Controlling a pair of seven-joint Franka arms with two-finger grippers.
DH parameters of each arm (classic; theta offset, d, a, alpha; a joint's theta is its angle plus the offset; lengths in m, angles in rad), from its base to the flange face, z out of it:
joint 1: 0 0.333 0 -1.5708
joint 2: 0 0 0 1.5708
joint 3: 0 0.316 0.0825 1.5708
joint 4: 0 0 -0.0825 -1.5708
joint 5: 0 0.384 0 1.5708
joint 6: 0 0 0.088 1.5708
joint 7: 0 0.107 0 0
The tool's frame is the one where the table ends.
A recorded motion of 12 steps. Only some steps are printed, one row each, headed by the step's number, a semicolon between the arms.
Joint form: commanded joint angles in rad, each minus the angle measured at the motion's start. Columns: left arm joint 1, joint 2, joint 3, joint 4, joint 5, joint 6, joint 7; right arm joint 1, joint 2, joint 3, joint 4, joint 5, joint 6, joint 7.
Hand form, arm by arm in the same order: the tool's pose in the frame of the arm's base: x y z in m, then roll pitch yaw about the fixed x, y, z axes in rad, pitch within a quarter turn. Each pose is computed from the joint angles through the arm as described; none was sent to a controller.
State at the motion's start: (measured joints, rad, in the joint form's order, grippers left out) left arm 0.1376 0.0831 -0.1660 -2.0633 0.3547 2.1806 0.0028; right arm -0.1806 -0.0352 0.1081 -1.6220 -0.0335 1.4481 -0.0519
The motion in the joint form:
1: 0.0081 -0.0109 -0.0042 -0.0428 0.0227 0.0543 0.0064; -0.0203 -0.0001 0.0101 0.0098 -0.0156 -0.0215 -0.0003
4: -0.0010 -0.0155 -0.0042 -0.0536 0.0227 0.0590 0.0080; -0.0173 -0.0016 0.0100 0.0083 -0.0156 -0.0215 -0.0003
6: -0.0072 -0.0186 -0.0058 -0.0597 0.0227 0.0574 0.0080; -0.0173 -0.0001 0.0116 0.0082 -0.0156 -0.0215 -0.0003
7: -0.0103 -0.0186 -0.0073 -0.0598 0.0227 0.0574 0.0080; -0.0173 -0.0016 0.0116 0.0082 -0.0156 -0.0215 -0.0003
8: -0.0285 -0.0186 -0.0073 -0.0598 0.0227 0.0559 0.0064; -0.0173 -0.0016 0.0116 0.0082 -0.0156 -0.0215 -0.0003
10: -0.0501 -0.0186 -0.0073 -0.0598 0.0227 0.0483 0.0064; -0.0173 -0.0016 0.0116 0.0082 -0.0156 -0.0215 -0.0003
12: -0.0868 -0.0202 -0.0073 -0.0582 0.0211 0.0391 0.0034; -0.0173 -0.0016 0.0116 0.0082 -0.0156 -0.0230 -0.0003
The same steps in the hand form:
1: 0.5626 -0.0018 0.3911 -2.8456 -0.0221 -0.2618; 0.5247 -0.0482 0.6129 3.0957 0.1529 -0.0378
4: 0.5601 -0.0071 0.3891 -2.8462 -0.0198 -0.2739; 0.5243 -0.0466 0.6130 3.0955 0.1530 -0.0349
6: 0.5581 -0.0114 0.3879 -2.8465 -0.0152 -0.2813; 0.5248 -0.0458 0.6122 3.0957 0.1545 -0.0333
7: 0.5580 -0.0140 0.3879 -2.8467 -0.0152 -0.2859; 0.5244 -0.0457 0.6130 3.0955 0.1531 -0.0333
8: 0.5575 -0.0240 0.3878 -2.8467 -0.0142 -0.3021; 0.5244 -0.0457 0.6130 3.0955 0.1531 -0.0333
10: 0.5562 -0.0356 0.3871 -2.8468 -0.0069 -0.3215; 0.5244 -0.0457 0.6130 3.0955 0.1531 -0.0333
12: 0.5540 -0.0556 0.3879 -2.8472 -0.0023 -0.3517; 0.5242 -0.0457 0.6129 3.0955 0.1546 -0.0334

